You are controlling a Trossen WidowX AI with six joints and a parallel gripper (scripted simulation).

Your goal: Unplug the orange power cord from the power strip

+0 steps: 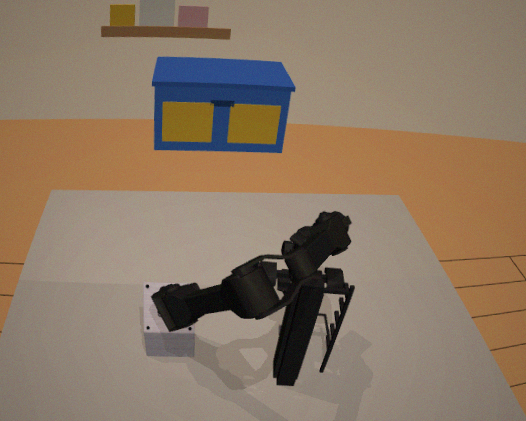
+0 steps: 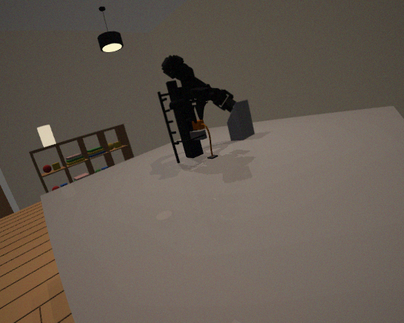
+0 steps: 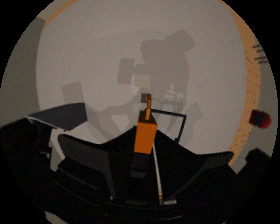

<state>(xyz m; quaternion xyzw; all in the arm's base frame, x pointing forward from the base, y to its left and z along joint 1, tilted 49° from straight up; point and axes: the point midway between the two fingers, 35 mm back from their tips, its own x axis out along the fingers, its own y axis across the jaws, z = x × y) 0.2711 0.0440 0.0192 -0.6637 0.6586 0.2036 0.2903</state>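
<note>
The orange plug lies 3 cm to the right of my gripper tip. Round my gripper tip: dark foot 3 cm to the left, 14 cm below.
</note>
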